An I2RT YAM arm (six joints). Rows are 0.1 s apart.
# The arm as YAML. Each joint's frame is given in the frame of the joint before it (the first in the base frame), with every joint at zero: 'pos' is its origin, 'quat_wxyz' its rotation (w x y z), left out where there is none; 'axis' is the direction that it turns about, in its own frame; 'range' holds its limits. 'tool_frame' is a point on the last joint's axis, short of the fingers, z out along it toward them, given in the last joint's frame.
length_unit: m
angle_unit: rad
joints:
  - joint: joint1
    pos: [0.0, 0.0, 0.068]
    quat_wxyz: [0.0, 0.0, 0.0, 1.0]
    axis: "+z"
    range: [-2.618, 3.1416]
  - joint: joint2
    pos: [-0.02, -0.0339, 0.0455]
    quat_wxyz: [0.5, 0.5, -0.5, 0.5]
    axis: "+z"
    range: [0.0, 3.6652]
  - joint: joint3
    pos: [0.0, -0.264, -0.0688]
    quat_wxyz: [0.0, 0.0, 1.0, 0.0]
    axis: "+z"
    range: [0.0, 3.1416]
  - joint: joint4
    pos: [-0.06, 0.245, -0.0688]
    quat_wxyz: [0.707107, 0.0, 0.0, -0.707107]
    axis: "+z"
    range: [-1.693, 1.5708]
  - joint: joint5
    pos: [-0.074, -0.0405, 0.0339]
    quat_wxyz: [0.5, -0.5, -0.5, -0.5]
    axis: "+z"
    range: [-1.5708, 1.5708]
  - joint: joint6
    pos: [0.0, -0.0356, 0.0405]
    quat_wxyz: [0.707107, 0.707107, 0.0, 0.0]
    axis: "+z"
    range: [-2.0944, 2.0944]
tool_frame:
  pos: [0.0, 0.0, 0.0]
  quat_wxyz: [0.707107, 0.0, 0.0, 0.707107]
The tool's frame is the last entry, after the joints.
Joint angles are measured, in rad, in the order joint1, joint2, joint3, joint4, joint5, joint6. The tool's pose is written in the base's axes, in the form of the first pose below.
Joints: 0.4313 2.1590 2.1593 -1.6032 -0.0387 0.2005
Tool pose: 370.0 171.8 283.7 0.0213 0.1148 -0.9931 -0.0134
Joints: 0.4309 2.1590 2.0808 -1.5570 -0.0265 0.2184
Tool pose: 370.6 171.4 264.4 0.0347 0.1056 -0.9938 -0.0023
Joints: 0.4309 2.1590 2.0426 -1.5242 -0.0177 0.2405
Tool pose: 371.5 171.5 254.9 0.0359 0.0947 -0.9949 0.0031
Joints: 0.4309 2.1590 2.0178 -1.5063 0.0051 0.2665
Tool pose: 371.8 170.7 248.8 0.0352 0.0821 -0.9959 0.0155
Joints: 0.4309 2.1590 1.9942 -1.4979 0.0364 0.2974
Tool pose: 371.2 169.2 243.0 0.0364 0.0675 -0.9965 0.0333
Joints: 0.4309 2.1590 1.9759 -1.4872 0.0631 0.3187
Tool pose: 371.1 168.1 238.5 0.0347 0.0575 -0.9966 0.0475
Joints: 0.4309 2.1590 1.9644 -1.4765 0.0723 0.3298
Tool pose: 371.3 167.9 235.7 0.0331 0.0522 -0.9967 0.0521
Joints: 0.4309 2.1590 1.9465 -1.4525 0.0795 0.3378
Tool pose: 372.2 168.0 231.1 0.0287 0.0483 -0.9969 0.0544
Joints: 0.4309 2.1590 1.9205 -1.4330 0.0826 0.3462
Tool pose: 371.7 167.6 224.6 0.0309 0.0443 -0.9969 0.0572
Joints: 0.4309 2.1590 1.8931 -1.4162 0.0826 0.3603
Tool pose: 370.6 167.1 217.8 0.0354 0.0375 -0.9969 0.0595
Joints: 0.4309 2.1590 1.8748 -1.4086 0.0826 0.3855
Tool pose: 369.3 166.6 213.4 0.0395 0.0252 -0.9970 0.0620
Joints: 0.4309 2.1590 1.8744 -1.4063 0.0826 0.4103
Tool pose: 369.5 166.6 213.2 0.0379 0.0128 -0.9973 0.0621
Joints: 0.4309 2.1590 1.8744 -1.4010 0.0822 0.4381
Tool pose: 370.0 166.9 213.2 0.0347 -0.0012 -0.9975 0.0613
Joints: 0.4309 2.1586 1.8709 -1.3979 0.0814 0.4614
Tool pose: 369.9 166.9 212.4 0.0342 -0.0129 -0.9974 0.0614
